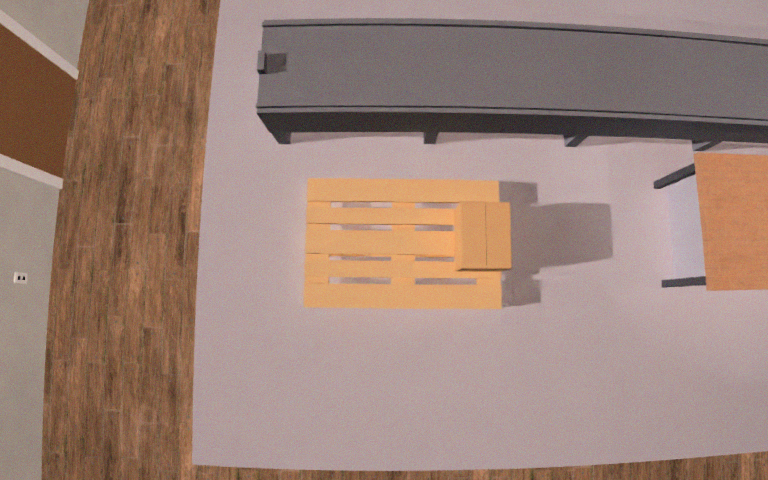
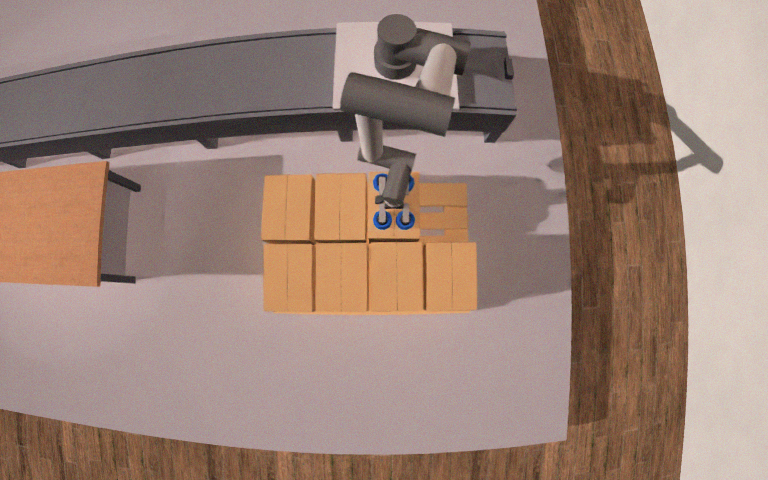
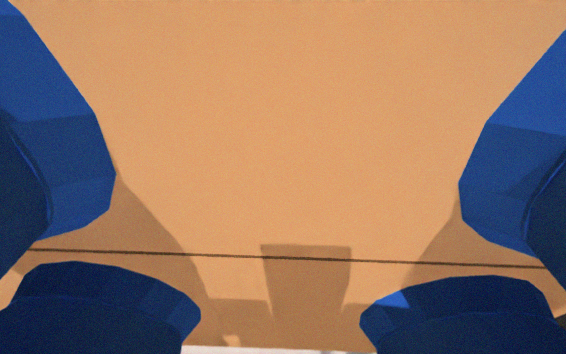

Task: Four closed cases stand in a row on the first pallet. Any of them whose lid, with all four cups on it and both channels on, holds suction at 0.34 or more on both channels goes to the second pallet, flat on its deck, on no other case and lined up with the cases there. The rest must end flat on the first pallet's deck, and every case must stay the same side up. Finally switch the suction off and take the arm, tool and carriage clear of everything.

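Places are measured from the arm's base along level axes (x left, y back, z up), in metres.
Pixels of known places: hand at its tool point: [image 3: 283, 220].
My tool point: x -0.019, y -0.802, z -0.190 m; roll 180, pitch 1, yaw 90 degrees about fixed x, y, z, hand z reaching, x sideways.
Note:
Behind a point stands the place of what it marks.
The vacuum head [image 2: 394, 201] @[x -0.019, y -0.802, z -0.190 m] has its blue cups on the lid of a closed case [image 2: 394, 233] @[x -0.017, y -0.976, z -0.166 m] [image 3: 285, 125] @[x -0.078, y -0.801, z -0.169 m] and is shut on it. This case is upright in the back row of the second pallet [image 2: 455, 217] @[x 0.365, y -0.845, z -0.425 m], third from the left, its lid about level with its neighbours' lids. Whether its base touches the deck is hidden. To its left are two back-row cases [image 2: 286, 208] @[x -0.622, y -0.826, z -0.178 m] [image 2: 340, 207] @[x -0.313, y -0.827, z -0.177 m]; a full front row [image 2: 370, 277] @[x -0.156, y -1.205, z -0.426 m] stands before it. On the first pallet [image 1: 351, 243] @[x -5.674, y -0.990, z -0.425 m], one closed case [image 1: 472, 237] @[x -4.981, y -0.987, z -0.176 m] stands at the right end.
The carriage [image 2: 351, 62] @[x -0.252, y 0.001, z 0.000 m] is near the right end of the rail [image 2: 226, 84] [image 1: 453, 70], behind the second pallet. Bare deck shows right of the held case. A wooden table [image 1: 736, 226] @[x -3.445, y -0.937, z -0.039 m] [image 2: 50, 226] @[x -2.287, y -0.916, z -0.040 m] stands between the pallets. The arm reaches over the back row.

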